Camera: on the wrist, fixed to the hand. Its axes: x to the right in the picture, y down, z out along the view.
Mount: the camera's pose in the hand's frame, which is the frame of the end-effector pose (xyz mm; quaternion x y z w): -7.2 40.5 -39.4 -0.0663 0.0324 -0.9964 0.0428
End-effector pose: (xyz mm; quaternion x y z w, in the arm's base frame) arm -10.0 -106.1 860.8 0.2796 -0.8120 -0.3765 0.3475
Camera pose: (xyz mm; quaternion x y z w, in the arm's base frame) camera 17.1 -94.7 909.6 -0.8102 -0.2800 0.4071 0.3154
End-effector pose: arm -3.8 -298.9 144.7 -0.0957 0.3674 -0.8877 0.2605
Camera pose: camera 3.9 -295.4 88.4 0.3587 0.0123 0.2763 0.8916
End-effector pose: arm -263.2 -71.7 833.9 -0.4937 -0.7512 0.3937 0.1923
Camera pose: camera -209.4 -54.1 827.2 0.7018 -0.5439 -0.2405 0.3921
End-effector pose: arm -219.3 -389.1 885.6 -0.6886 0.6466 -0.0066 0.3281
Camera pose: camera -273.4 -398.0 900.9 0.6953 0.6474 0.3066 0.0591
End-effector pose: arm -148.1 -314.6 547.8 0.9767 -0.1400 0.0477 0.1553
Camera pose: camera -168.6 -337.2 595.9 0.1695 0.9690 -0.1303 0.1235
